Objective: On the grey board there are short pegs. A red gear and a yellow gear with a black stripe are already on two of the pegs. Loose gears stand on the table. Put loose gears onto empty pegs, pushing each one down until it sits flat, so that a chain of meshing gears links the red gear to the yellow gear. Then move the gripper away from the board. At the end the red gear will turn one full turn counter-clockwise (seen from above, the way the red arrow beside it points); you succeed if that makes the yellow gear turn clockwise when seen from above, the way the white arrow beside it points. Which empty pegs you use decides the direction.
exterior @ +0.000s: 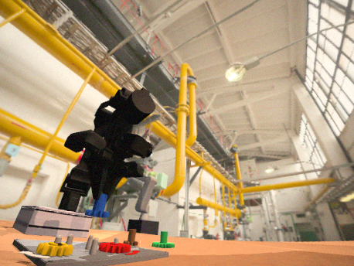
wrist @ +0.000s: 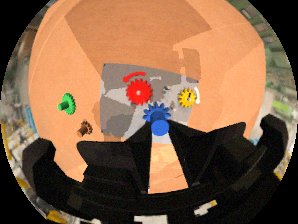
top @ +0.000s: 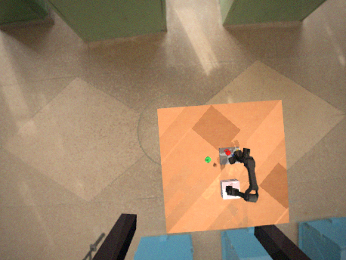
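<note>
The blue gear is 10 mm below my gripper tip. The rest, counted from my gripper tip: yellow gear (70 mm below, 60 mm to the right, 40 mm ahead); then red gear (70 mm below, 40 mm to the left, 20 mm ahead); then grey board (80 mm below, 20 mm to the left, 10 mm behind).
</note>
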